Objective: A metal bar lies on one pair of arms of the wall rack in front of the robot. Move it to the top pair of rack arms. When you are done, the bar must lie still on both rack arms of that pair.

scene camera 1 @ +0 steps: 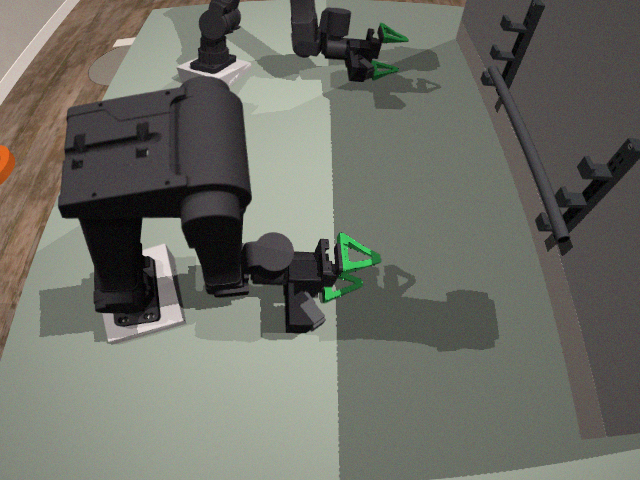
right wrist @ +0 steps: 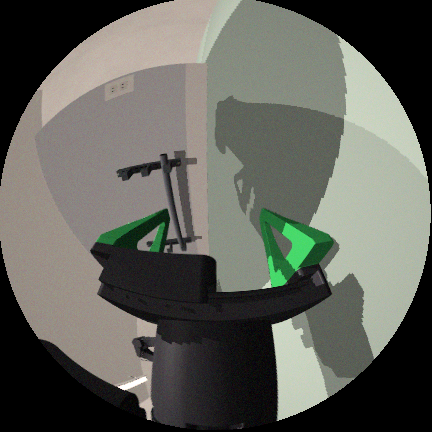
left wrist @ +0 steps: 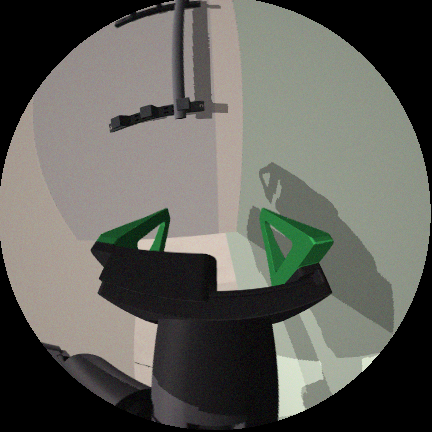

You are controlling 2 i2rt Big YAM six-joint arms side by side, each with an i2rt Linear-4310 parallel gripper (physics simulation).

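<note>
The dark grey metal bar point(scene camera 1: 529, 152) point(left wrist: 178, 55) point(right wrist: 172, 200) lies across the lowest pair of arms of the wall rack point(scene camera 1: 623, 156). The top pair, a far rack arm point(scene camera 1: 511, 23) and a near rack arm point(scene camera 1: 594, 168), carries nothing. My left gripper point(scene camera 1: 402, 54) point(left wrist: 214, 212), with green fingers, is open and empty, apart from the rack and bar. My right gripper point(scene camera 1: 371, 270) point(right wrist: 214, 213) is open and empty above the table, also apart from them. In the right wrist view, a green finger partly hides the far rail.
The rack rails are fixed to a grey wall panel point(scene camera 1: 584, 67) point(left wrist: 100, 75) point(right wrist: 85, 130) at the table's back edge. The pale green table point(scene camera 1: 413, 180) lies between the arm bases and the panel. The right arm's bulky dark links point(scene camera 1: 155, 149) cover part of the scene view.
</note>
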